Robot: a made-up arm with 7 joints. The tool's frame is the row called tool.
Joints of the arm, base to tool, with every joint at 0 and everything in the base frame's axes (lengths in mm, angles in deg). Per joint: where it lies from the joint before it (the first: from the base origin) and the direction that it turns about. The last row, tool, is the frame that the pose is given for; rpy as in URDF.
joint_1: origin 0 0 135.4 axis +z
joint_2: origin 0 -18 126.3 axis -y
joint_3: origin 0 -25.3 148 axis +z
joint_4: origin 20.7 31.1 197 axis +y
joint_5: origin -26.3 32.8 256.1 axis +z
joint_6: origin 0 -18 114 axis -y
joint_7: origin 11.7 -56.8 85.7 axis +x
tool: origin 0 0 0 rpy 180 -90 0
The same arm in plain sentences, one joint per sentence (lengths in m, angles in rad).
The arm has seven revolute joints in a row. What follows holds with every joint at zero, and every direction is one of the base frame's. The first joint sits 0.1354 m along +z from the base frame's origin and turns about +z. The second joint sits 0.018 m along -y and 0.1263 m along +z from the first joint and turns about -y. The third joint sits 0.0253 m along -y and 0.148 m along +z from the second joint and turns about +z. The fourth joint sits 0.0207 m along +x and 0.0311 m along +y and 0.197 m along +z from the third joint and turns about +y. The fifth joint sits 0.0263 m along -x and 0.0328 m along +y and 0.2561 m along +z from the fourth joint and turns about +z. The sixth joint sits 0.018 m along -y and 0.114 m along +z from the fifth joint and turns about -y. The seventh joint sits 0.0117 m along +x and 0.0568 m along -y and 0.0857 m along +z from the sixth joint and turns about +x. The tool frame, which is the frame that the pose is given for, sits at the same point as the seventh joint; its axes are the base frame's turned by roll 3.1416, pitch -1.5708 and yaw 0 rad (as in URDF: about the fixed x, then y, then z).
